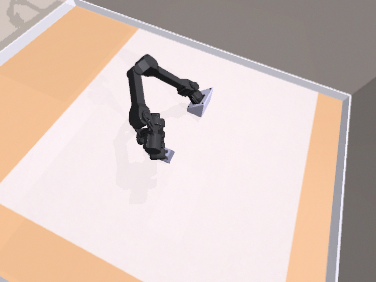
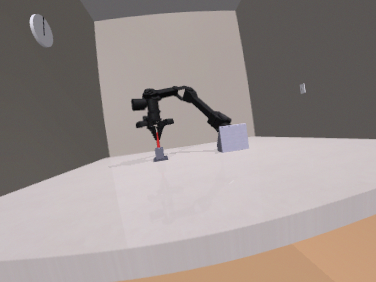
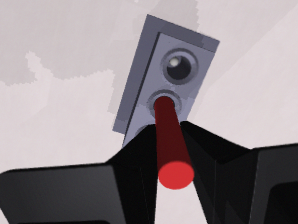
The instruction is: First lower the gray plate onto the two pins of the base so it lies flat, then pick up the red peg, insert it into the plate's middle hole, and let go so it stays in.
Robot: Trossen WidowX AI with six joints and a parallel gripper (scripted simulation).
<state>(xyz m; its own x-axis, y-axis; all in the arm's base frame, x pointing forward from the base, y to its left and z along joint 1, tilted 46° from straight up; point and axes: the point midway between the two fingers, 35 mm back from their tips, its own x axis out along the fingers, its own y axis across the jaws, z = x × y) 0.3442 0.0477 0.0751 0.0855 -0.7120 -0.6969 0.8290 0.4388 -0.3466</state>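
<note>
My gripper tip is right at the red peg. Round my gripper tip: gray plate: 50 mm below; gray base: 90 mm below.
</note>
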